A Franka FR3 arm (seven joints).
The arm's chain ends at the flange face. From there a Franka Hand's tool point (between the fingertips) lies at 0.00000 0.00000 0.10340 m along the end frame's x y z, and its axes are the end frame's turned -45 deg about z.
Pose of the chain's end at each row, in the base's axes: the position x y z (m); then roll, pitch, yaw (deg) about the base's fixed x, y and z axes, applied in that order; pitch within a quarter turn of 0, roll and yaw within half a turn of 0:
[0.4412, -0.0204, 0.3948, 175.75, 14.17, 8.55]
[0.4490, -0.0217, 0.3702, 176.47, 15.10, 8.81]
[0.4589, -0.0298, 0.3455, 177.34, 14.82, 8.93]
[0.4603, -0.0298, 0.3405, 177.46, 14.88, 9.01]
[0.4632, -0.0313, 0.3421, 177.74, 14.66, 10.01]
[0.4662, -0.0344, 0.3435, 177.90, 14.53, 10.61]
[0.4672, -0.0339, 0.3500, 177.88, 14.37, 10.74]
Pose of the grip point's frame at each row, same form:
[0.4174, -0.0317, 0.2948, -172.79, 12.94, 54.90]
[0.4234, -0.0321, 0.2706, -171.61, 13.08, 55.24]
[0.4335, -0.0386, 0.2456, -171.22, 12.27, 55.22]
[0.4348, -0.0385, 0.2407, -171.09, 12.23, 55.30]
[0.4382, -0.0399, 0.2421, -171.07, 11.88, 56.23]
[0.4414, -0.0429, 0.2435, -171.05, 11.68, 56.80]
[0.4427, -0.0424, 0.2499, -171.18, 11.59, 56.90]

